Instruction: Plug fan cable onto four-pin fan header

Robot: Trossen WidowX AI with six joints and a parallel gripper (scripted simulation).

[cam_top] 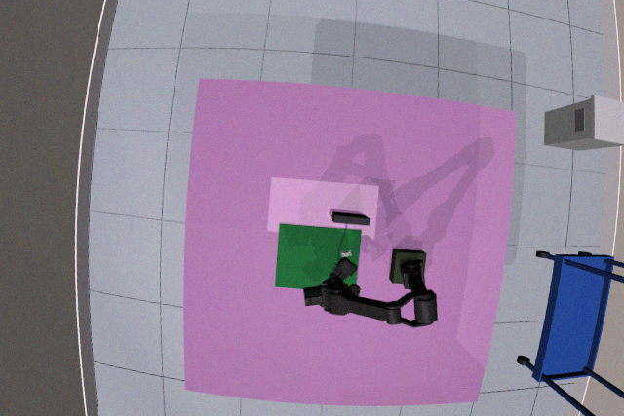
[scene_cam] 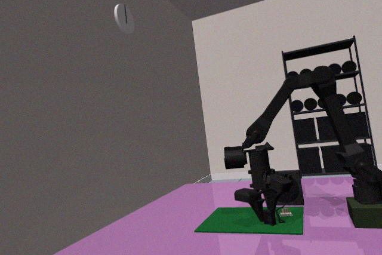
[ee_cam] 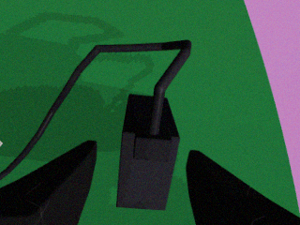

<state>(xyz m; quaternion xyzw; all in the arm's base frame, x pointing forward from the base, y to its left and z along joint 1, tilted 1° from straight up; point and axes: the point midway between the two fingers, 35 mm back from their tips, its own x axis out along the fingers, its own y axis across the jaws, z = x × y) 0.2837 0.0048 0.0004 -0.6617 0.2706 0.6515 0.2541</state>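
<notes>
Now: the green board 6 cm to the right of my gripper tip, 5 cm ahead of it and 3 cm below it. Round my gripper tip: black fan (20 cm to the right, 7 cm behind, 4 cm above); fan plug (1 cm to the left, 1 cm behind, 1 cm above).
</notes>
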